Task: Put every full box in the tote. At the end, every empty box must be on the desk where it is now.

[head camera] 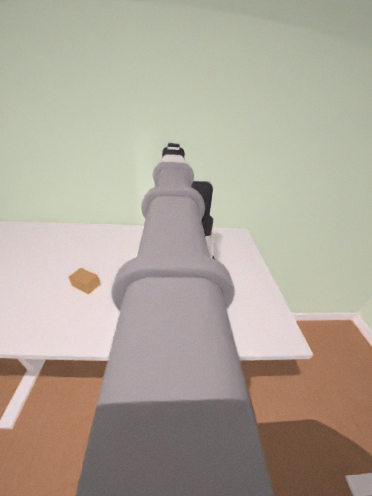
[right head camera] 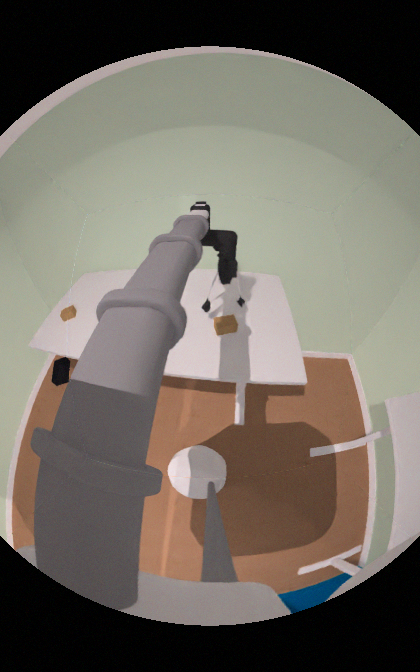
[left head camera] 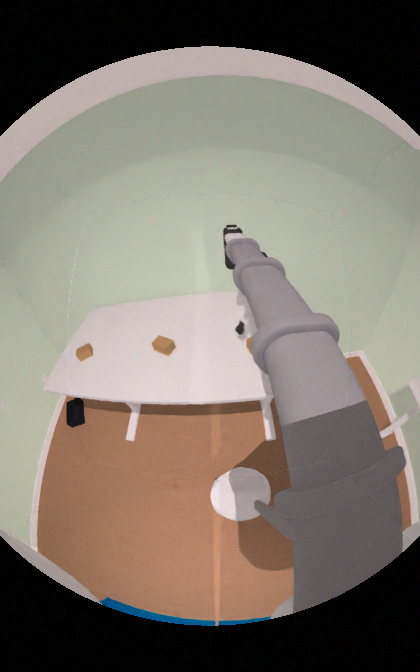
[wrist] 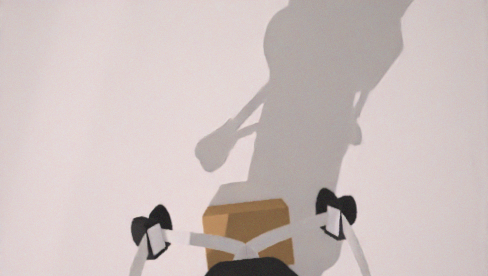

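Observation:
The white desk bears three brown boxes. My gripper is open above the desk, near the right box. In the wrist view that box shows between and below the spread fingertips, touched by neither. My arm hides most of it in the left head view and all of it in the head view. The middle box and the left box stand apart on the desk. I cannot tell which boxes are full. No tote can be made out for certain.
A black block stands on the floor by the desk's left end. A white round thing is in front of the desk. Another white surface is at the right. Blue strips show at the lower edge.

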